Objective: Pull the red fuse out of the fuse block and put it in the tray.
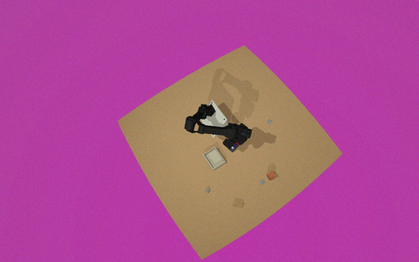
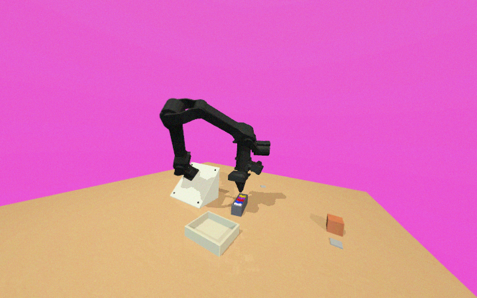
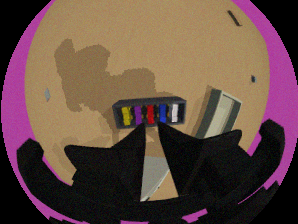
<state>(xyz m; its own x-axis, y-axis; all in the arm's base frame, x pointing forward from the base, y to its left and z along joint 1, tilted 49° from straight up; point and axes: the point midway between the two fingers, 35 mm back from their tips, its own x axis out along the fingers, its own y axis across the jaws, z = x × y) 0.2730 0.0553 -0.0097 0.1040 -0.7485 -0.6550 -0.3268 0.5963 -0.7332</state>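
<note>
Now: the red fuse 50 mm below my gripper tip. From my gripper tip the other things lie so: orange cube: 330 mm ahead, 100 mm to the left, 50 mm below; tan block: 390 mm ahead, 190 mm to the right, 70 mm below; tray: 20 mm ahead, 180 mm to the right, 70 mm below.
</note>
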